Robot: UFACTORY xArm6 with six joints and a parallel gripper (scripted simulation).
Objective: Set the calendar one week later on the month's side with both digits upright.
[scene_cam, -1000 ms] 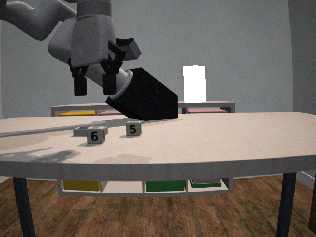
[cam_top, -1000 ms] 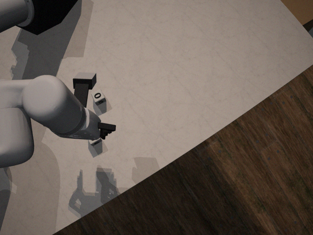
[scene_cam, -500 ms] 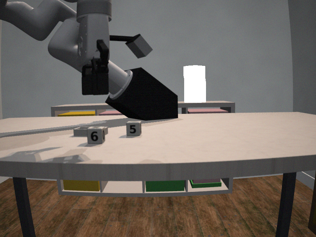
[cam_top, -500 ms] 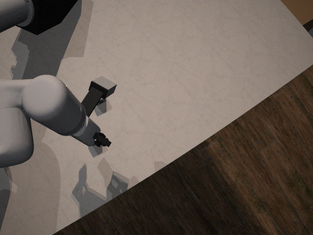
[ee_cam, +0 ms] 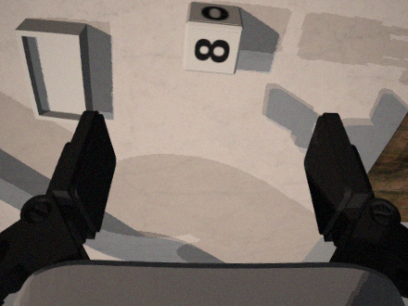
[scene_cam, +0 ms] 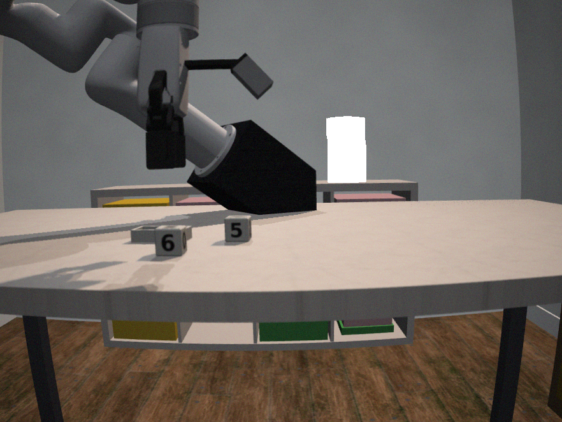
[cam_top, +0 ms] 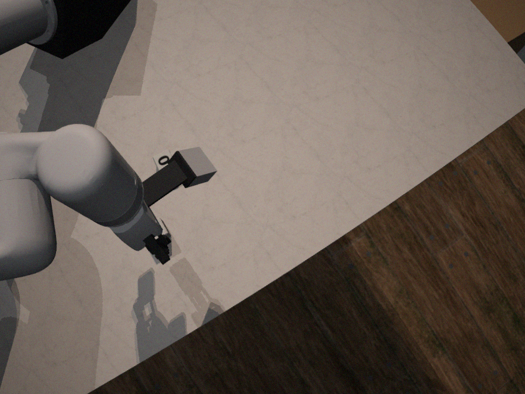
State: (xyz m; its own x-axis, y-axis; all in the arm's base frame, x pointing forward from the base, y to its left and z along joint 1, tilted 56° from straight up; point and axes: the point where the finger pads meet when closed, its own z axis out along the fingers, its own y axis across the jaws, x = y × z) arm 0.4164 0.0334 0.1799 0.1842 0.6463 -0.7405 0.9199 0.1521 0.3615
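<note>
The white cube is 90 mm below my hand. Also, from my hand: grey tray: 110 mm behind, 100 mm below, 10 mm to the right.
</note>
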